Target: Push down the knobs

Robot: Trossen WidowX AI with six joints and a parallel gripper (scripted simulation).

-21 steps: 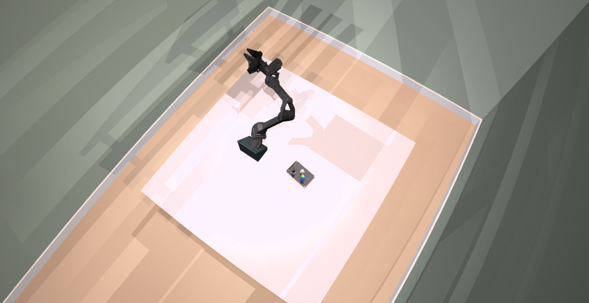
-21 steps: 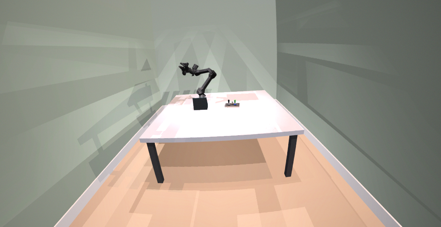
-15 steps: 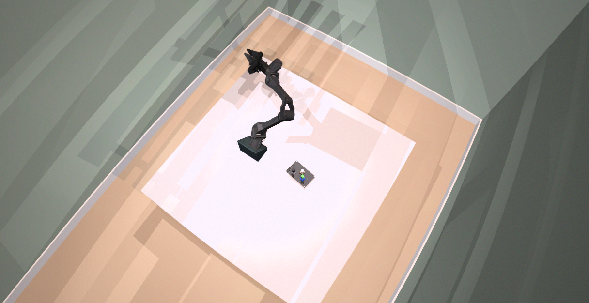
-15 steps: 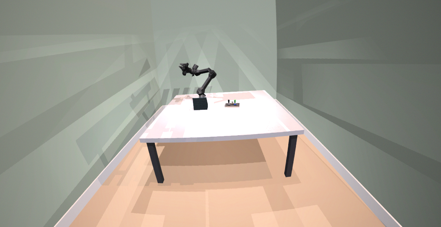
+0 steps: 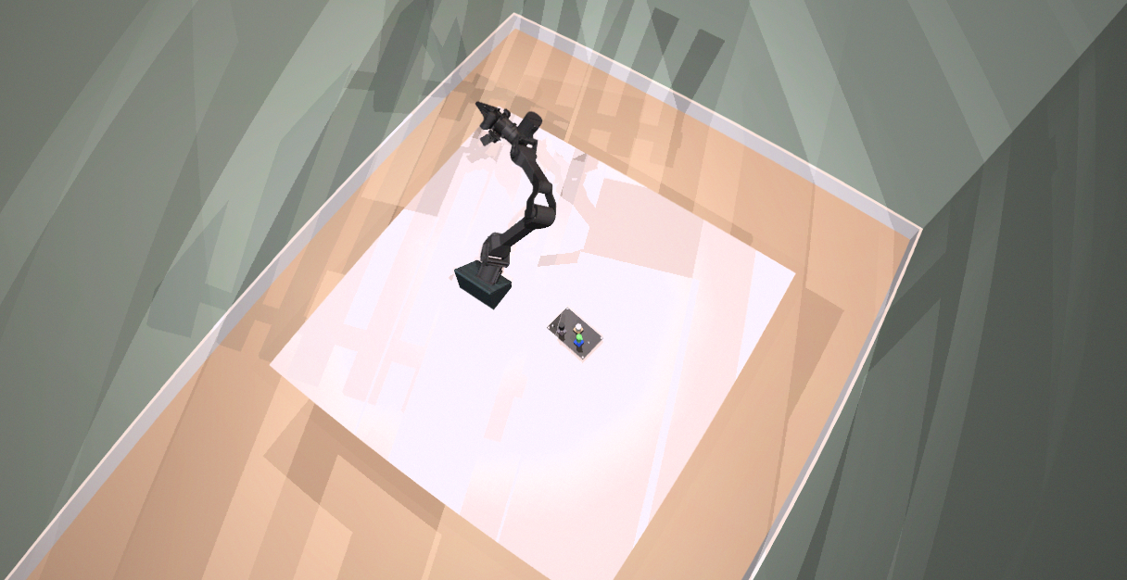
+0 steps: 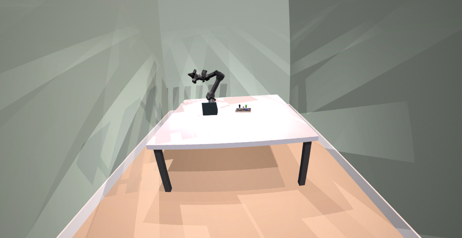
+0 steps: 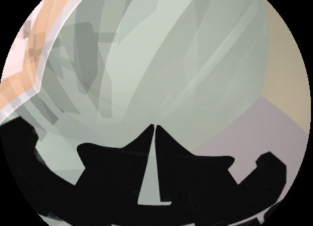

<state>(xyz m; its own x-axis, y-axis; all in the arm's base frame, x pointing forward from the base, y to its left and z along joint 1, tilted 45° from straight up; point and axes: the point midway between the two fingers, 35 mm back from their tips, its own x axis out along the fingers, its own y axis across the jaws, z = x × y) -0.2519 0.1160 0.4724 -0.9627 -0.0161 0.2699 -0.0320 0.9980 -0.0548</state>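
The black knob is 54 cm ahead of my gripper tip, 45 cm to the right of it and 32 cm below it. The rest, counted from my gripper tip: grey part: 54 cm ahead, 45 cm to the right, 34 cm below; then green knob: 61 cm ahead, 46 cm to the right, 33 cm below.
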